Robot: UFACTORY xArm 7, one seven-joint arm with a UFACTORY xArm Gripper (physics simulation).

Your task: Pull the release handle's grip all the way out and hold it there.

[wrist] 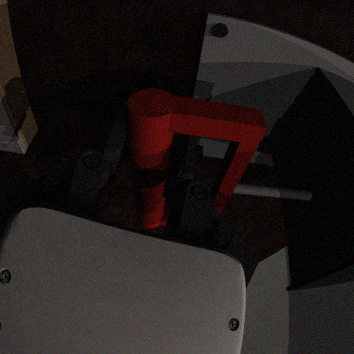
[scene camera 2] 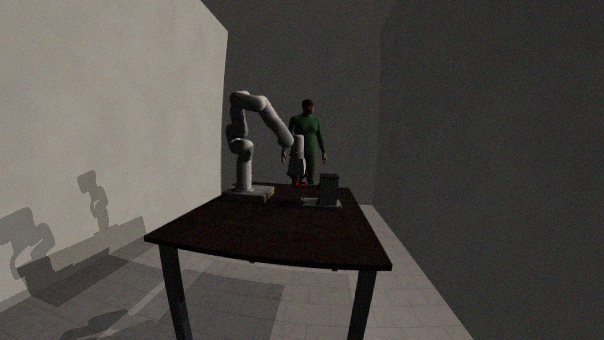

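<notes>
The release handle is red. Its round grip bar (wrist: 150,135) stands at the centre left of the wrist view, joined by red arms (wrist: 220,120) to a grey rod (wrist: 275,192) that shows between the handle and the dark housing (wrist: 320,175) (scene camera 2: 328,190). My gripper (wrist: 155,126) (scene camera 2: 299,181) is shut on the grip bar, with a dark finger on each side of it. The lower end of the bar is partly hidden by the gripper body. In the scene view the handle shows as a small red patch under the gripper, left of the housing.
The housing stands on a pale base plate (scene camera 2: 310,202) (wrist: 240,42) on the dark table (scene camera 2: 270,230). The arm's base block (scene camera 2: 260,194) (wrist: 10,55) is to the left. A person in green (scene camera 2: 307,127) stands behind the table's far end.
</notes>
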